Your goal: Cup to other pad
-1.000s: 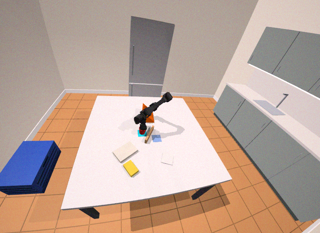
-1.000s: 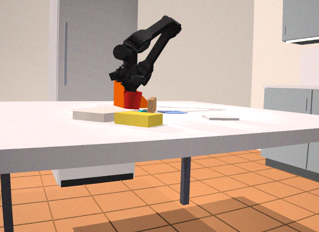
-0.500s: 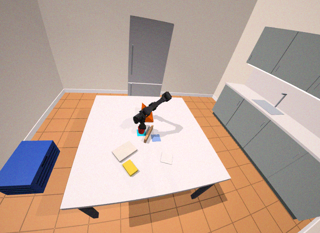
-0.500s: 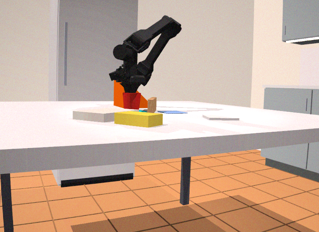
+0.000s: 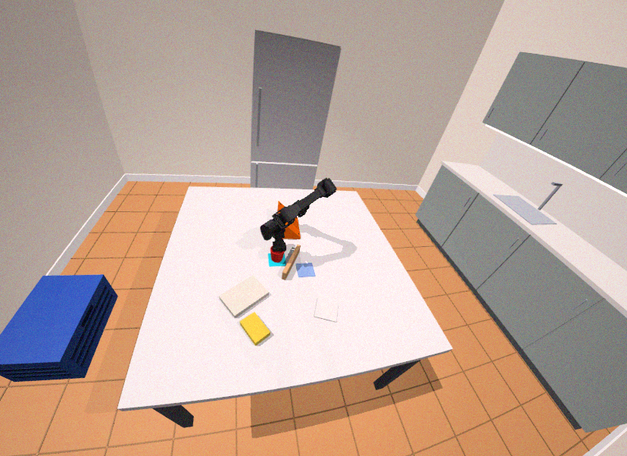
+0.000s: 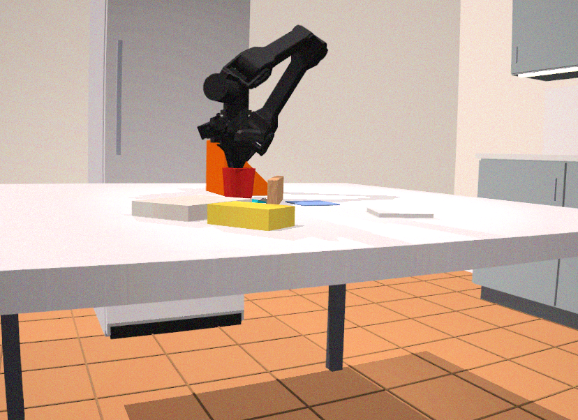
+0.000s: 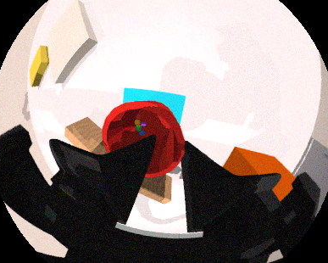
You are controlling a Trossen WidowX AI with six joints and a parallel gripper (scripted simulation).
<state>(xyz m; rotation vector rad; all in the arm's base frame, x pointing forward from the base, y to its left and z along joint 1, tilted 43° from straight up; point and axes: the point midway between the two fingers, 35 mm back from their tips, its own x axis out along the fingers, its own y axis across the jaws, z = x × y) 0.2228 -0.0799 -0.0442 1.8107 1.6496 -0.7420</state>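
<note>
The cup is 30 mm ahead of my gripper tip and 20 mm below it. From my gripper tip the other things lie so: light blue pad 140 mm to the left, 110 mm ahead, 70 mm below; then cyan pad 70 mm below, 30 mm ahead; then wooden bar 70 mm to the left, 70 mm ahead, 40 mm below.
</note>
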